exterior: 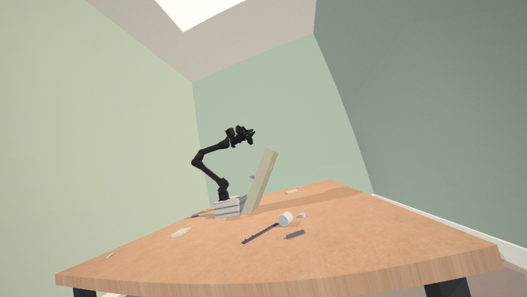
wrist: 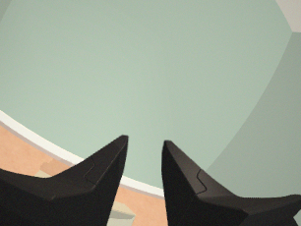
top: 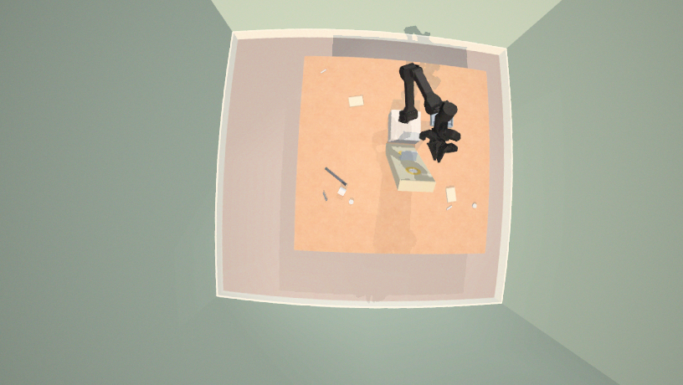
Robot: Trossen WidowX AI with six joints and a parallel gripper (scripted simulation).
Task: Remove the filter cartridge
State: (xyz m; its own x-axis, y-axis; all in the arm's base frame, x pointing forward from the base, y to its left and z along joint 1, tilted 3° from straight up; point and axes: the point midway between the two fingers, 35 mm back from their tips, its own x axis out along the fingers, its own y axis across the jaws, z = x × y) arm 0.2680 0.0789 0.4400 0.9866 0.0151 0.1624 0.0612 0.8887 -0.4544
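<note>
My gripper tip is now 26 cm above the round filter cartridge, 3 cm short of it and 1 cm to the left of it. Also, from my gripper tip: blue-grey tray (52 cm below, 44 cm behind, 19 cm to the left).
</note>
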